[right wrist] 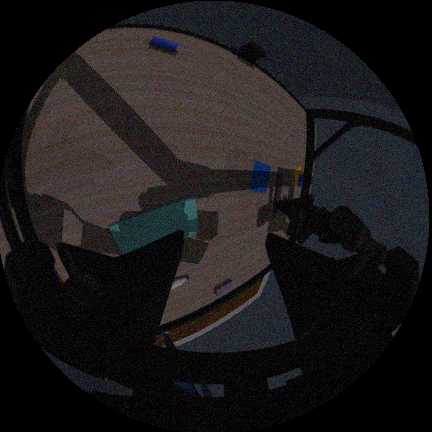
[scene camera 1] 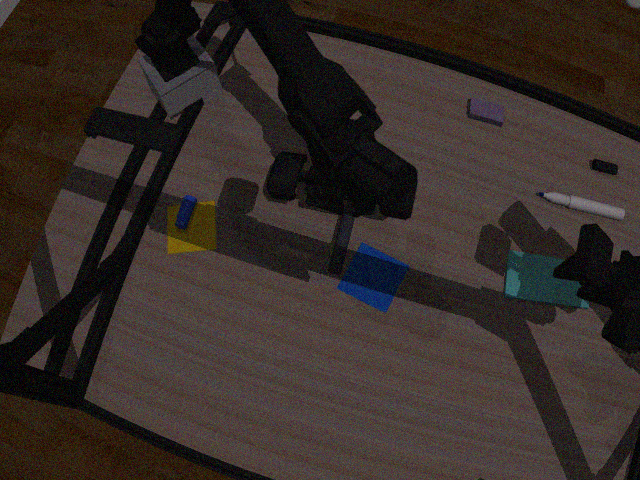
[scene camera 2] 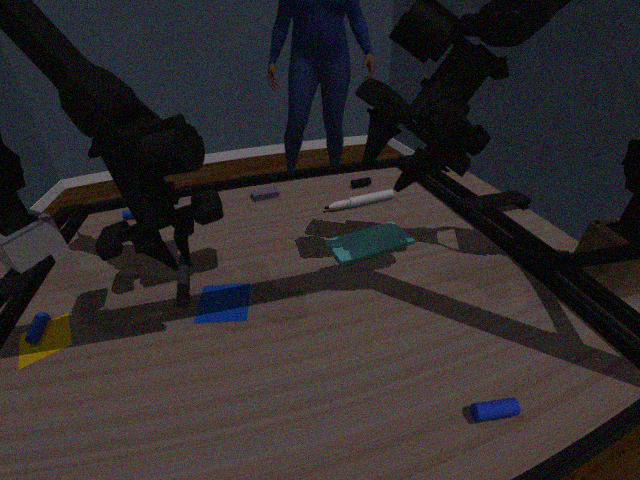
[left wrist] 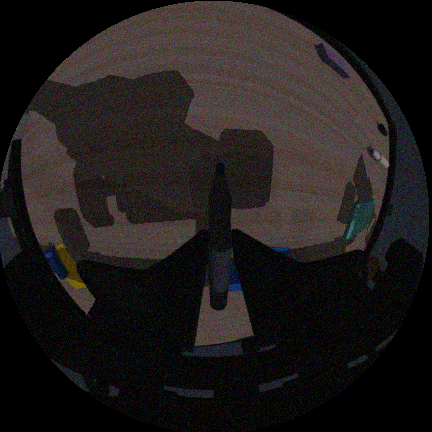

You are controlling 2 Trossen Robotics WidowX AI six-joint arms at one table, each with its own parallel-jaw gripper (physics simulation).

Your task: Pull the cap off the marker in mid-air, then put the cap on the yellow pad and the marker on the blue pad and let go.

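Pixels of known places: left gripper, fingertip midpoint: point(right wrist: 275, 202) point(scene camera 1: 349, 213) point(scene camera 2: 183, 267) point(left wrist: 219, 234); right gripper, fingertip midpoint: point(right wrist: 225, 237) point(scene camera 1: 566, 283) point(scene camera 2: 379, 180); left arm's base, link origin: point(scene camera 1: 175, 60) point(scene camera 2: 16, 224); right arm's base, link origin: point(scene camera 2: 633, 234) point(left wrist: 374, 273).
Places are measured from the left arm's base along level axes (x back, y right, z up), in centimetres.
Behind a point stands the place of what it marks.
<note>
The blue cap point(scene camera 1: 186, 212) @[z -6.9, x -21.7, y 10.4 cm] point(scene camera 2: 38, 328) @[z -7.2, x -22.2, y 10.6 cm] point(left wrist: 56, 264) @[z -7.4, x -21.7, y 9.8 cm] lies on the yellow pad point(scene camera 1: 205, 235) @[z -8.7, x -25.7, y 9.8 cm] point(scene camera 2: 57, 336) @[z -8.7, x -24.8, y 9.7 cm] point(left wrist: 74, 275) @[z -8.7, x -24.6, y 11.3 cm]. My left gripper point(scene camera 1: 347, 215) @[z -6.3, x -35.6, y -8.6 cm] point(scene camera 2: 180, 258) @[z -6.3, x -35.6, y -8.6 cm] point(left wrist: 219, 234) @[z -6.3, x -35.6, y -8.6 cm] is shut on the dark uncapped marker point(scene camera 1: 341, 242) @[z -5.2, x -38.7, y -5.0 cm] point(scene camera 2: 183, 283) @[z -5.2, x -39.3, y -4.8 cm] point(left wrist: 219, 270) @[z -5.2, x -37.1, y -6.6 cm]. In the left wrist view the marker's narrow tip points up the picture. The marker's lower end is left of the blue pad point(scene camera 1: 374, 279) @[z -8.7, x -44.8, y -6.4 cm] point(scene camera 2: 223, 304) @[z -8.7, x -44.7, y -6.1 cm] point(right wrist: 260, 176) @[z -8.7, x -44.6, y -6.4 cm] in both scene views; whether it touches the table is unclear. My right gripper point(scene camera 2: 382, 174) @[z 6.2, x -62.7, y -22.7 cm] point(right wrist: 225, 237) @[z 6.2, x -62.7, y -22.7 cm] is open and empty, away from both pads, near the teal box.
A teal box point(scene camera 1: 542, 281) @[z -8.0, x -60.4, y -26.9 cm] point(scene camera 2: 369, 242) @[z -7.9, x -61.0, y -27.5 cm] point(right wrist: 152, 230) @[z -8.0, x -61.8, y -28.8 cm], a white marker point(scene camera 1: 584, 204) @[z -6.7, x -55.6, y -41.5 cm] point(scene camera 2: 361, 199) @[z -6.9, x -55.8, y -41.2 cm], a black piece point(scene camera 1: 604, 166) @[z -6.8, x -53.0, y -50.6 cm] point(scene camera 2: 360, 182) @[z -7.1, x -53.2, y -50.2 cm] and a purple block point(scene camera 1: 485, 112) @[z -7.3, x -33.3, y -38.1 cm] point(scene camera 2: 264, 193) @[z -7.3, x -33.8, y -37.5 cm] lie at the right in scene camera 1. A blue cylinder point(scene camera 2: 494, 409) @[z -6.7, x -81.0, y -1.4 cm] point(right wrist: 164, 44) @[z -7.1, x -80.8, y -2.6 cm] lies near the table edge.
</note>
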